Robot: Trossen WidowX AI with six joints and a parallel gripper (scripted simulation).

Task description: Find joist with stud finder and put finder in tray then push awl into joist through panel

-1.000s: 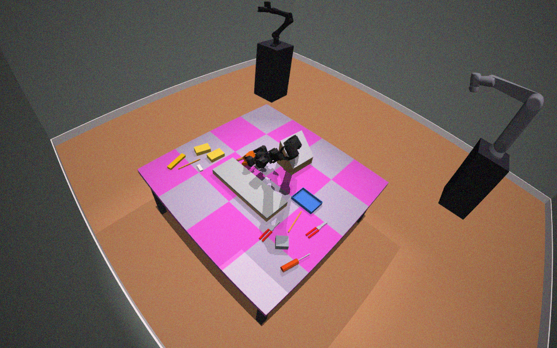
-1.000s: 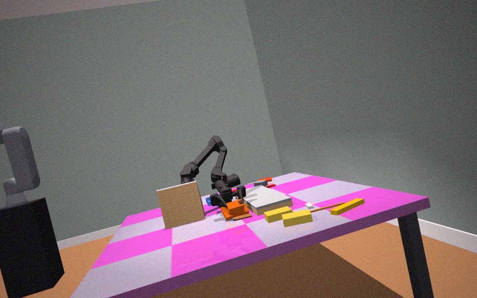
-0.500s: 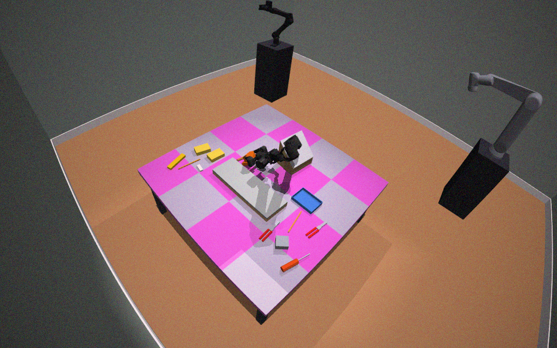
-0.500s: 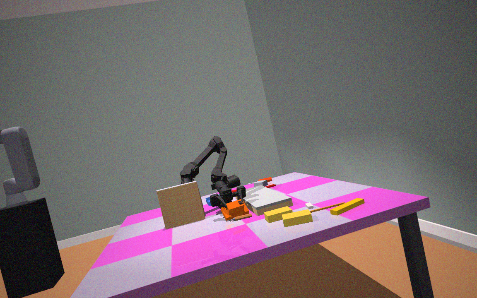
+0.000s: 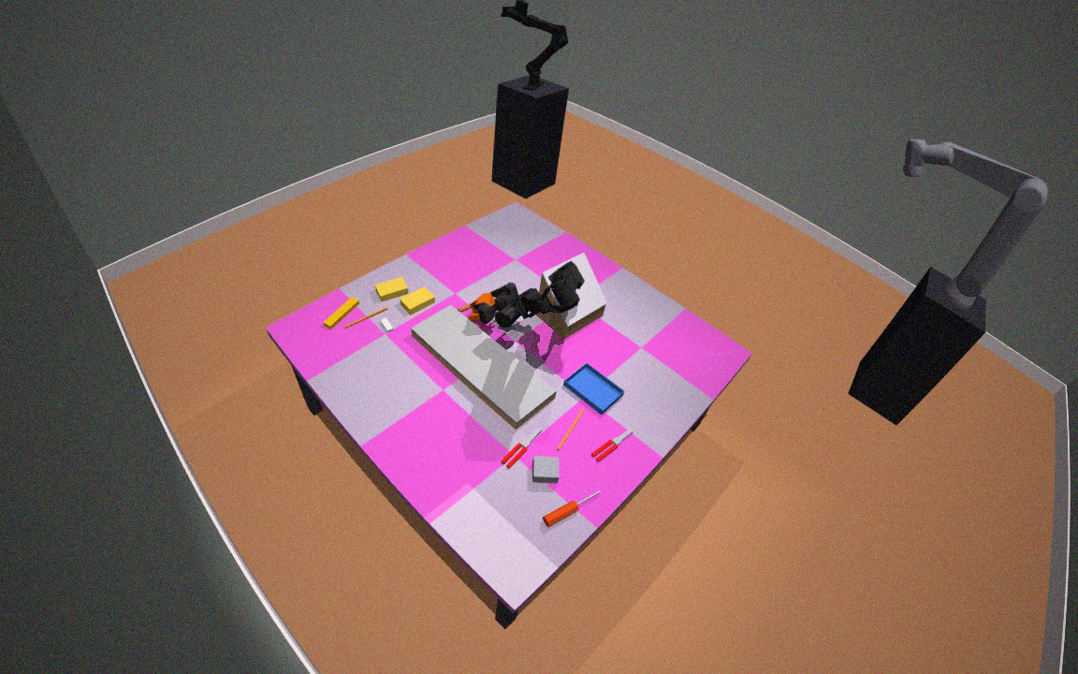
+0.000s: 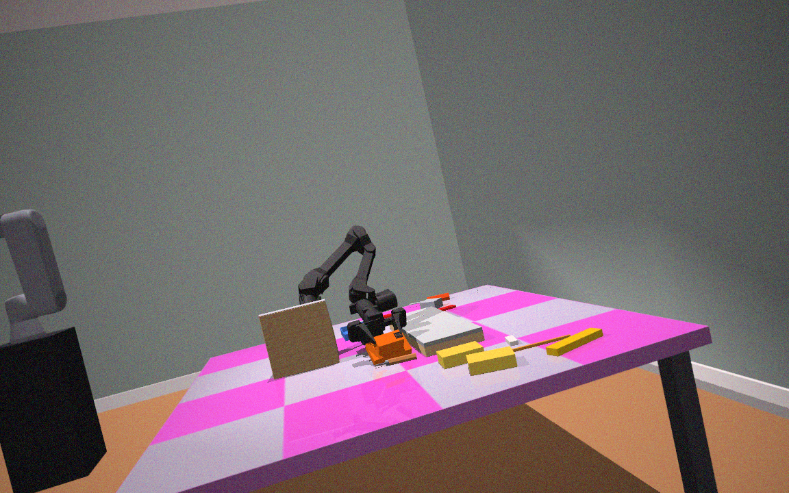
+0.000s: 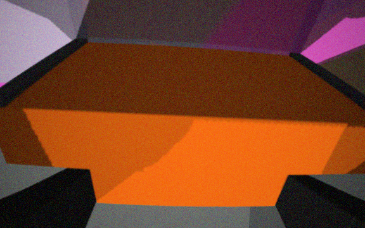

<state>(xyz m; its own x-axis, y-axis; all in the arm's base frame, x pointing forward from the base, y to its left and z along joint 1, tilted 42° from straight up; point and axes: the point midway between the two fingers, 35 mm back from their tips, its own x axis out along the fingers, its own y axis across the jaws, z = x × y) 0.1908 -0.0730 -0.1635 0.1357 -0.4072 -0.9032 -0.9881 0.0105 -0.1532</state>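
Right now the orange stud finder is 1 cm below my gripper tip and 1 cm ahead of it. Also, from my gripper tip: square indicator 3 cm ahead, 1 cm to the right, 1 cm above; then brown-handled awl 5 cm below, 4 cm to the right, 2 cm behind; then small white block 29 cm ahead, 19 cm to the right, 6 cm below.
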